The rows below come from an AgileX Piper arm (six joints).
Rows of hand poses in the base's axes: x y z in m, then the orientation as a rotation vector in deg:
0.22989 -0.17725 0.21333 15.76 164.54 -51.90
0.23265 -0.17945 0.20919 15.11 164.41 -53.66
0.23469 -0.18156 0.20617 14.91 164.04 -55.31
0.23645 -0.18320 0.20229 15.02 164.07 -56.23
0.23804 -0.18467 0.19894 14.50 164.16 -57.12
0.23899 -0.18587 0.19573 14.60 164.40 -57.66
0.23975 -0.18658 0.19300 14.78 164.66 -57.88
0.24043 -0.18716 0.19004 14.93 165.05 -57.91
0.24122 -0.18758 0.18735 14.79 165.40 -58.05
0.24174 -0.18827 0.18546 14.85 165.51 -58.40
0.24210 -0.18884 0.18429 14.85 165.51 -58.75
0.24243 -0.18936 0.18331 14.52 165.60 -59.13
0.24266 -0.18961 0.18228 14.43 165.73 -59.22
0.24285 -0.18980 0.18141 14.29 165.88 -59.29
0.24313 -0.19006 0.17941 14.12 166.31 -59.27
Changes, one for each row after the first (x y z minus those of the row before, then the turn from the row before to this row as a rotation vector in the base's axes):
0.00276 -0.00220 -0.00414 -1.12 0.55 0.23
0.00204 -0.00211 -0.00302 -1.10 0.26 0.00
0.00176 -0.00164 -0.00388 -0.53 0.33 -0.20
0.00159 -0.00147 -0.00335 -0.52 0.46 0.19
0.00095 -0.00120 -0.00321 -0.24 0.39 -0.20
0.00076 -0.00071 -0.00273 -0.05 0.28 -0.21
0.00068 -0.00058 -0.00296 0.10 0.34 -0.20
0.00079 -0.00042 -0.00269 0.02 0.38 -0.02
0.00052 -0.00069 -0.00189 -0.17 0.21 -0.11
0.00036 -0.00057 -0.00117 -0.20 0.13 -0.05
0.00033 -0.00052 -0.00098 -0.20 0.26 0.14
0.00023 -0.00025 -0.00103 -0.02 0.16 0.01
0.00019 -0.00019 -0.00087 0.00 0.18 0.04
0.00028 -0.00026 -0.00200 0.13 0.40 0.00

